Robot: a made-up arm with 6 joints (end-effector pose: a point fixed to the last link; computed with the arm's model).
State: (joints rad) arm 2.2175 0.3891 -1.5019 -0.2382 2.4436 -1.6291
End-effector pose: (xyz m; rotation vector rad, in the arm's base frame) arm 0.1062 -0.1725 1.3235 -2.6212 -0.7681 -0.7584
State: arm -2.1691 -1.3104 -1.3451 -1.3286 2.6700 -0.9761
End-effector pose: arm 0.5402 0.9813 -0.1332 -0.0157 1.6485 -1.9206
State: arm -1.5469 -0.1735 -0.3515 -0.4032 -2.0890 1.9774
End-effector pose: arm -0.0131 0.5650 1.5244 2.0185 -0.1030 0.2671
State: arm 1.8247 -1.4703 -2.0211 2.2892 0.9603 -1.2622
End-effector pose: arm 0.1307 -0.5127 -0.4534 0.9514 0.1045 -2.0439
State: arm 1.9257 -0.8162 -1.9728 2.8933 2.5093 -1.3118
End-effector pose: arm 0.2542 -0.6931 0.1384 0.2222 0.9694 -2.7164
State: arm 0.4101 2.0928 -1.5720 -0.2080 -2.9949 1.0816
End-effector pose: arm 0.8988 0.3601 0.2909 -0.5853 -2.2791 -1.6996
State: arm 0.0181 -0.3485 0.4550 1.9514 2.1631 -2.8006
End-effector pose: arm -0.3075 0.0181 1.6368 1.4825 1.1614 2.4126
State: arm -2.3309 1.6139 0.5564 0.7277 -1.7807 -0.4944
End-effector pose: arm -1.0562 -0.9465 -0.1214 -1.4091 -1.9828 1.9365
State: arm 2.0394 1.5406 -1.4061 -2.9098 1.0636 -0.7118
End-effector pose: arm -0.4238 0.8397 0.9967 -1.1974 2.4982 -0.8443
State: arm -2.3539 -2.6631 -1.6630 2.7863 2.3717 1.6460
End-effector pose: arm -0.1500 -0.1420 -0.7588 -0.6072 -1.0350 1.5371
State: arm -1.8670 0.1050 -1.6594 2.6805 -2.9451 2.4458
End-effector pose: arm 0.0680 0.4882 1.0799 0.2402 2.5666 -0.4039
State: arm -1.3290 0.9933 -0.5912 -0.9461 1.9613 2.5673
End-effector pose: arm 0.1652 -0.9862 1.2218 0.6280 -0.0907 -0.9654
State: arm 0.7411 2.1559 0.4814 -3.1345 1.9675 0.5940
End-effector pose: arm 0.7817 0.7597 -0.8416 1.3267 -1.5335 2.2049
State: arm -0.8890 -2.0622 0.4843 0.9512 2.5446 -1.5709
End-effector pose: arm -0.8509 1.1173 -0.2037 0.6427 -1.3066 1.0897
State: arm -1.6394 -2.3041 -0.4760 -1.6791 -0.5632 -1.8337
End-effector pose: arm 0.1422 0.9273 -1.0518 2.0607 -0.7558 -0.1936
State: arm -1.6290 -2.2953 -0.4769 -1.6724 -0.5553 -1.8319
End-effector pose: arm 0.1330 0.9387 -1.0448 2.0684 -0.7443 -0.2041
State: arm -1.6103 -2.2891 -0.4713 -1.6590 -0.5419 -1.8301
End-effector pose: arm 0.1159 0.9518 -1.0389 2.0790 -0.7240 -0.2214
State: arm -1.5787 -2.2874 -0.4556 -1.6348 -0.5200 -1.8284
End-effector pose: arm 0.0858 0.9664 -1.0352 2.0930 -0.6894 -0.2497
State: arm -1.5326 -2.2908 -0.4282 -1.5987 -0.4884 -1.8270
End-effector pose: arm 0.0405 0.9817 -1.0339 2.1098 -0.6370 -0.2905
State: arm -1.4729 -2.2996 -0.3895 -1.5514 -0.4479 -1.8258
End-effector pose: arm -0.0199 0.9952 -1.0348 2.1266 -0.5659 -0.3431
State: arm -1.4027 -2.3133 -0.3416 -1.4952 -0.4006 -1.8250
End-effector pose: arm -0.0927 1.0037 -1.0376 2.1399 -0.4781 -0.4051
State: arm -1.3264 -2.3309 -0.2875 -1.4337 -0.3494 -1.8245
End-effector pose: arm -0.1732 1.0047 -1.0416 2.1462 -0.3778 -0.4726
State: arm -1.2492 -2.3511 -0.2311 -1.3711 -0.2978 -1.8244
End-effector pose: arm -0.2552 0.9972 -1.0463 2.1434 -0.2721 -0.5403
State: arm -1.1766 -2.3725 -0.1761 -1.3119 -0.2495 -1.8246
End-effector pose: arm -0.3318 0.9822 -1.0511 2.1322 -0.1696 -0.6033
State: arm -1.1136 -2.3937 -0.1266 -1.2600 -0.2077 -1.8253
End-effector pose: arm -0.3967 0.9622 -1.0562 2.1151 -0.0792 -0.6566
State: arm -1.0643 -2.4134 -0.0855 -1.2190 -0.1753 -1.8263
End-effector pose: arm -0.4456 0.9412 -1.0617 2.0967 -0.0083 -0.6970
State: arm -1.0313 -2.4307 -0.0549 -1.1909 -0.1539 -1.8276
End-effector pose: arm -0.4760 0.9228 -1.0678 2.0817 0.0385 -0.7230
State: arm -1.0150 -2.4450 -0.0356 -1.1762 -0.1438 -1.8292
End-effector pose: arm -0.4882 0.9093 -1.0746 2.0728 0.0602 -0.7342
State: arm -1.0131 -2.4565 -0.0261 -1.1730 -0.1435 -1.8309
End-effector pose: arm -0.4853 0.9009 -1.0820 2.0704 0.0602 -0.7333
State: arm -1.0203 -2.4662 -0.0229 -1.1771 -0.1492 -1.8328
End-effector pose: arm -0.4730 0.8955 -1.0898 2.0719 0.0468 -0.7246
